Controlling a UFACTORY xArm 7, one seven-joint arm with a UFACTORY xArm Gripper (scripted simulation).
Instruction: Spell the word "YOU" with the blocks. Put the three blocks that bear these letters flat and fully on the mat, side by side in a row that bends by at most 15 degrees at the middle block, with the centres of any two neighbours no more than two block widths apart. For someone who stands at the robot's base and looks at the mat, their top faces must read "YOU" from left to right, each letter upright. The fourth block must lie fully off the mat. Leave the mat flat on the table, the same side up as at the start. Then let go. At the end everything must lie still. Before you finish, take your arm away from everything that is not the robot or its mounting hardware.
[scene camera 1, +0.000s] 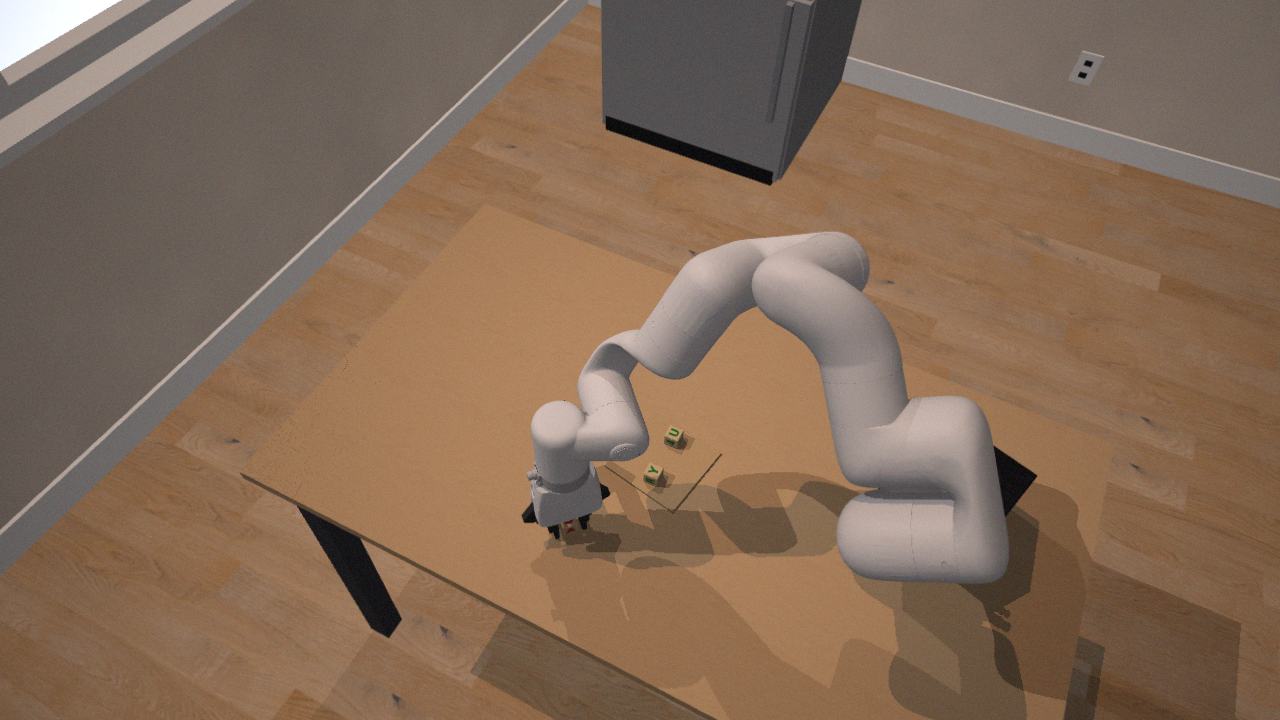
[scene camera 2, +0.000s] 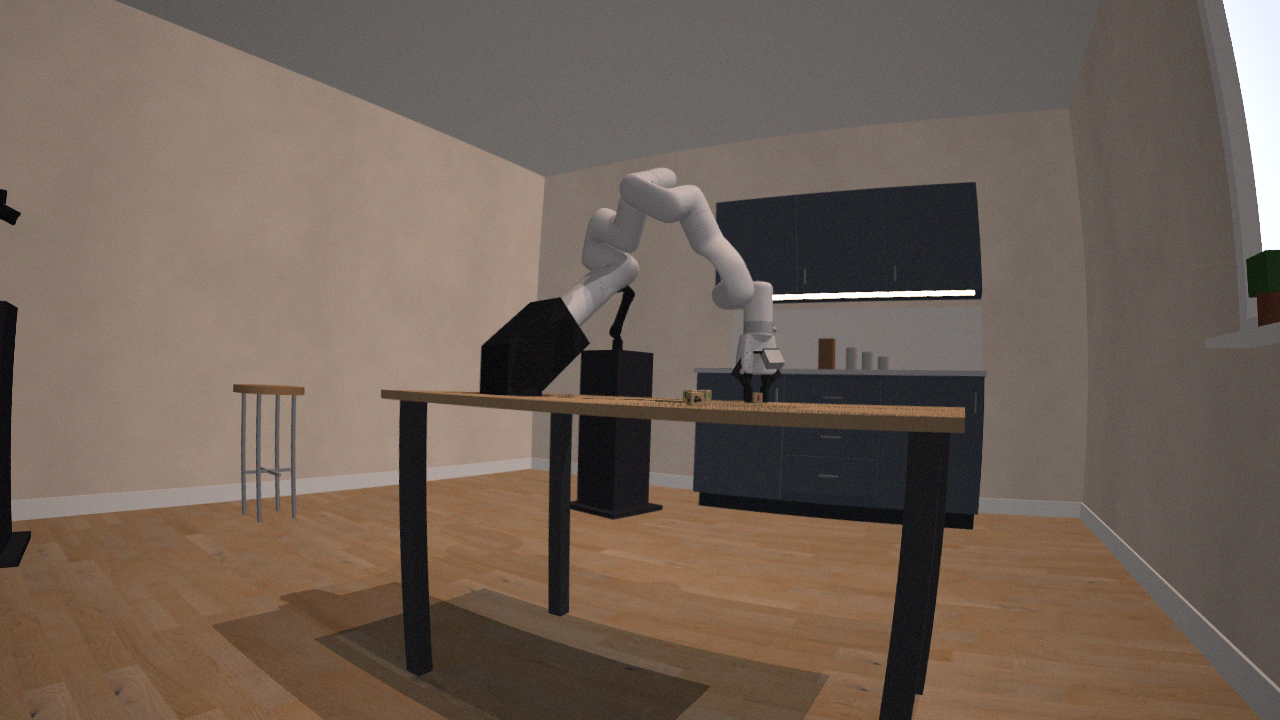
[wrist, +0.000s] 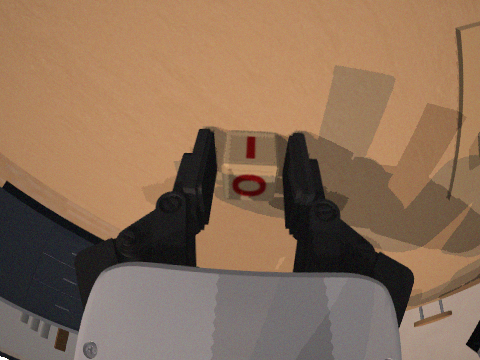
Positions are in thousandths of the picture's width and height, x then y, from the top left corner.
Note:
In view: my gripper (scene camera 1: 444, 731) and a mat (scene camera 1: 534, 649).
My gripper shows as well in the wrist view (wrist: 522, 421).

